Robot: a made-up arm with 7 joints. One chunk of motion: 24 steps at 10 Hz.
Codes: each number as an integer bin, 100 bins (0 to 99) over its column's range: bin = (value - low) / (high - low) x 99, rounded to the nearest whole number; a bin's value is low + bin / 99 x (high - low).
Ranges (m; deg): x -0.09..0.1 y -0.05..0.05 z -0.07..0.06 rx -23..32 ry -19..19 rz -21..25
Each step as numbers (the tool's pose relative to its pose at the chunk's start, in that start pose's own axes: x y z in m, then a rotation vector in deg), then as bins.
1 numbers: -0.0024 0.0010 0.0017 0.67 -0.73 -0.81
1 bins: 46 50 55 43 48 43
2 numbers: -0.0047 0.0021 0.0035 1.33 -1.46 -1.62
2 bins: 44 52 56 44 46 42
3 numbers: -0.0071 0.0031 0.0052 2.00 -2.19 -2.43
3 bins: 43 53 57 45 44 40
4 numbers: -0.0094 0.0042 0.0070 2.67 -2.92 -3.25
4 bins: 42 54 59 46 42 38
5 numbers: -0.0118 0.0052 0.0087 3.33 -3.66 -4.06
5 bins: 41 55 60 47 40 36
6 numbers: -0.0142 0.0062 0.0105 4.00 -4.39 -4.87
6 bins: 39 56 61 49 38 35
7 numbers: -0.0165 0.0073 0.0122 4.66 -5.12 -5.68
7 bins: 38 57 63 50 36 33
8 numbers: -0.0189 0.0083 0.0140 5.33 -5.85 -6.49
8 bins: 37 58 64 51 34 31
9 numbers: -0.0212 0.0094 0.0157 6.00 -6.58 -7.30
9 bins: 36 59 65 52 32 29
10 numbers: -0.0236 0.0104 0.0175 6.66 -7.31 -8.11
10 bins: 35 60 67 53 30 28
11 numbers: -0.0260 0.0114 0.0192 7.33 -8.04 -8.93
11 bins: 33 61 68 55 29 26
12 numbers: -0.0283 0.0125 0.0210 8.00 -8.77 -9.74
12 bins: 32 62 69 56 27 24
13 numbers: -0.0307 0.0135 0.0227 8.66 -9.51 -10.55
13 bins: 31 63 71 57 25 22
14 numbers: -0.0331 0.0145 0.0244 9.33 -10.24 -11.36
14 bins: 30 64 72 58 23 21
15 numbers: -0.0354 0.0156 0.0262 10.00 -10.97 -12.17
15 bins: 28 65 73 59 21 19
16 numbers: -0.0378 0.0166 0.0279 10.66 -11.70 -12.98
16 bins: 27 66 75 61 19 17
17 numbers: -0.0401 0.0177 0.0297 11.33 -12.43 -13.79
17 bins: 26 67 76 62 17 16
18 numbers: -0.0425 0.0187 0.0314 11.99 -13.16 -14.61
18 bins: 25 68 77 63 15 14
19 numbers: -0.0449 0.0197 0.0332 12.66 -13.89 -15.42
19 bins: 23 69 79 64 13 12
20 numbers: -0.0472 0.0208 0.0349 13.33 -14.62 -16.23
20 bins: 22 70 80 65 11 10
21 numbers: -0.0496 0.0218 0.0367 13.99 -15.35 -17.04
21 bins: 21 71 81 67 10 9
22 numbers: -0.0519 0.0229 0.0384 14.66 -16.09 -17.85
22 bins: 20 72 83 68 8 7
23 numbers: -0.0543 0.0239 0.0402 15.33 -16.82 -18.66
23 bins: 19 73 84 69 6 5
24 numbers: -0.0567 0.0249 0.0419 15.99 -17.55 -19.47
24 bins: 17 74 85 70 4 3
